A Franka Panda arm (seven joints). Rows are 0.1 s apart.
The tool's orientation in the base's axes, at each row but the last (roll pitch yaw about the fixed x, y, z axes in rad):
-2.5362, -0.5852, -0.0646
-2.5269, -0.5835, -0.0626
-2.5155, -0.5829, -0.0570
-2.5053, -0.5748, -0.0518
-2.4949, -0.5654, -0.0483
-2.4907, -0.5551, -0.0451
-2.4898, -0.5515, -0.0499
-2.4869, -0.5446, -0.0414
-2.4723, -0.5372, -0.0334
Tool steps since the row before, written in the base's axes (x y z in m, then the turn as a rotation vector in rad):
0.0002, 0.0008, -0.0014, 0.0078, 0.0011, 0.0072
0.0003, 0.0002, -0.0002, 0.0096, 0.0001, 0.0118
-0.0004, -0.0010, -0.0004, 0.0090, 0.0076, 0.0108
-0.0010, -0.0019, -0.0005, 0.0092, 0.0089, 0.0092
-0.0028, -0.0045, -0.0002, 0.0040, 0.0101, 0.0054
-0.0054, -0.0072, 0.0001, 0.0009, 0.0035, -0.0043
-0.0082, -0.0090, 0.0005, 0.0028, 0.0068, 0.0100
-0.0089, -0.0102, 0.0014, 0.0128, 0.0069, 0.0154
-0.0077, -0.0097, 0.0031, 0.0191, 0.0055, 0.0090
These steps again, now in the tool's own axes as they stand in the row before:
-0.0006, 0.0000, 0.0015, 0.0104, -0.0023, -0.0005
0.0001, 0.0000, 0.0004, 0.0145, -0.0032, -0.0033
-0.0005, 0.0009, -0.0005, 0.0131, -0.0091, 0.0013
-0.0010, 0.0015, -0.0012, 0.0123, -0.0093, 0.0032
-0.0023, 0.0030, -0.0038, 0.0059, -0.0098, 0.0041
-0.0043, 0.0042, -0.0067, -0.0016, -0.0004, 0.0054
-0.0063, 0.0048, -0.0093, 0.0073, -0.0099, -0.0015
-0.0065, 0.0050, -0.0109, 0.0187, -0.0100, -0.0008
-0.0047, 0.0038, -0.0112, 0.0208, -0.0036, 0.0053

